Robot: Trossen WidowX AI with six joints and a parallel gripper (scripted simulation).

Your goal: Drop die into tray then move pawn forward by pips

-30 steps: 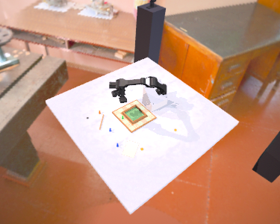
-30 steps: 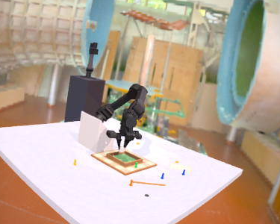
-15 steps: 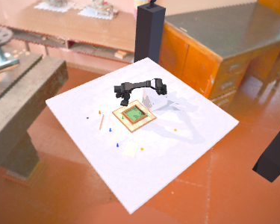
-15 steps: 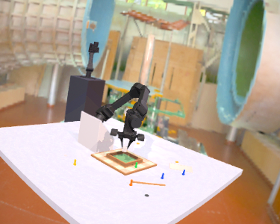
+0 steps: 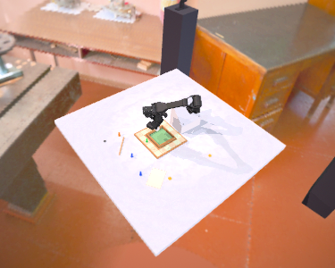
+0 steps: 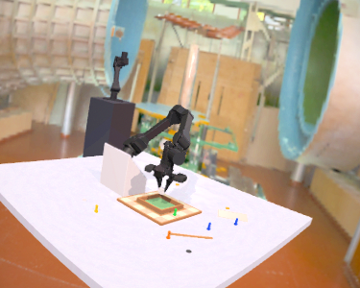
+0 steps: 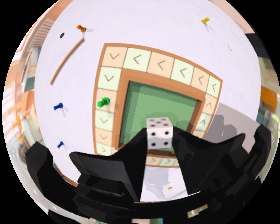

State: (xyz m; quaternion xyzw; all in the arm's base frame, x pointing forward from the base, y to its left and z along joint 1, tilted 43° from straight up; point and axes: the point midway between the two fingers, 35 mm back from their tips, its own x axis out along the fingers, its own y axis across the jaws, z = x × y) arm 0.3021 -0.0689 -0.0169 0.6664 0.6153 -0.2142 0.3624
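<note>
The green pawn is 9 cm ahead of my gripper tip, 1 cm to the right of it and 7 cm below it. Round my gripper tip: white die right at my gripper tip; then green tray 2 cm behind, 3 cm to the left, 9 cm below; then yellow pawn 13 cm behind, 28 cm to the right, 8 cm below.
</note>
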